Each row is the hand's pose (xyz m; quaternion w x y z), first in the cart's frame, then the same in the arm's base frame.
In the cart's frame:
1: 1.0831 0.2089 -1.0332 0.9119 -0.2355 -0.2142 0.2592
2: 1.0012 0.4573 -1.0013 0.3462 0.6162 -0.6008 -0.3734
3: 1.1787 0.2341 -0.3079 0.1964 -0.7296 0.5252 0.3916
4: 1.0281 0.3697 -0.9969 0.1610 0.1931 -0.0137 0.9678
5: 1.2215 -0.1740 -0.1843 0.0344 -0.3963 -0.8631 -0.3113
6: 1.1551 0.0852 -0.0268 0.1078 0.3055 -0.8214 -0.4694
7: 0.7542 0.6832 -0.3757 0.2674 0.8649 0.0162 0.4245
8: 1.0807 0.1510 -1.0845 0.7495 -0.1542 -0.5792 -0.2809
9: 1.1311 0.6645 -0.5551 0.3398 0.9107 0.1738 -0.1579
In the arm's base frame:
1: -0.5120 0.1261 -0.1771 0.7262 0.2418 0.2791 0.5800
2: -0.5384 0.2500 0.0540 0.6088 0.4650 0.0670 -0.6392
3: 0.1941 0.3022 -0.0974 0.1691 0.4023 -0.1704 -0.8835
4: -0.5139 0.2069 -0.0233 0.2334 -0.7598 0.0370 -0.6056
5: 0.4051 0.0575 -0.3789 0.7287 -0.1767 -0.6483 -0.1321
6: 0.4995 0.2158 -0.1290 0.6693 0.2159 -0.3145 -0.6376
7: 0.0117 0.3190 0.4967 0.1311 -0.9072 -0.3740 0.1411
8: -0.5495 0.0768 -0.2234 0.9962 0.0569 0.0580 0.0305
9: -0.1425 0.5438 0.1801 0.0046 0.5469 0.6562 -0.5198

